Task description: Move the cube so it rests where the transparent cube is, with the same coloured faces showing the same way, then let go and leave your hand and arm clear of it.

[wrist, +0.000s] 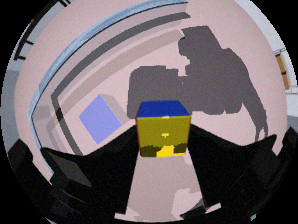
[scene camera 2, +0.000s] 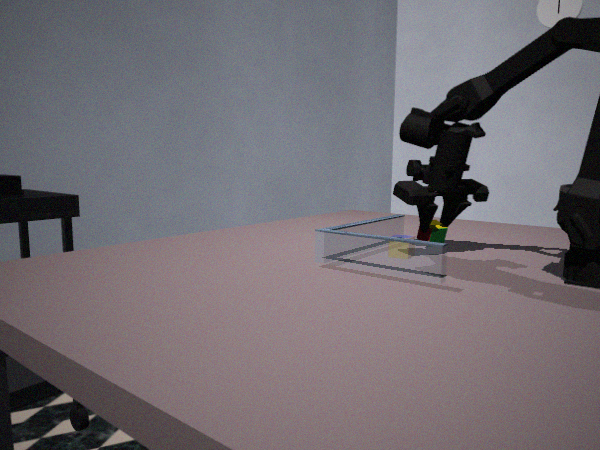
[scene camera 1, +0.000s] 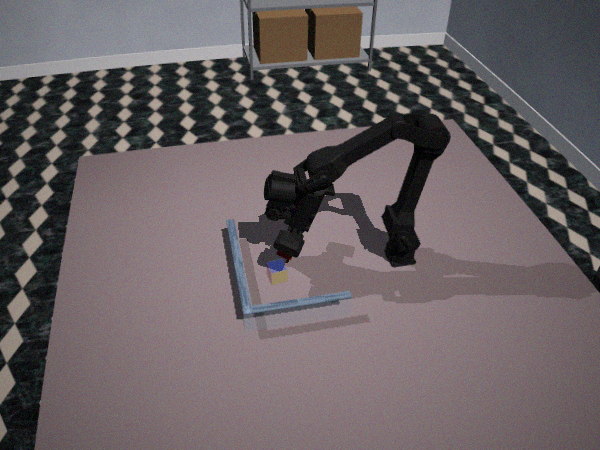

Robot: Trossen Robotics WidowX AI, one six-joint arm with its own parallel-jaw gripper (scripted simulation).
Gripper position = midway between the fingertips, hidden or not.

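Note:
Scene camera 2 shows the gripper (scene camera 2: 432, 231), which is visible in scene camera 1 as well, as the gripper (scene camera 1: 287, 246), and in the wrist view, again as the gripper (wrist: 162, 128). The scene also has a cube (wrist: 163, 127) and a transparent cube (wrist: 103, 116).

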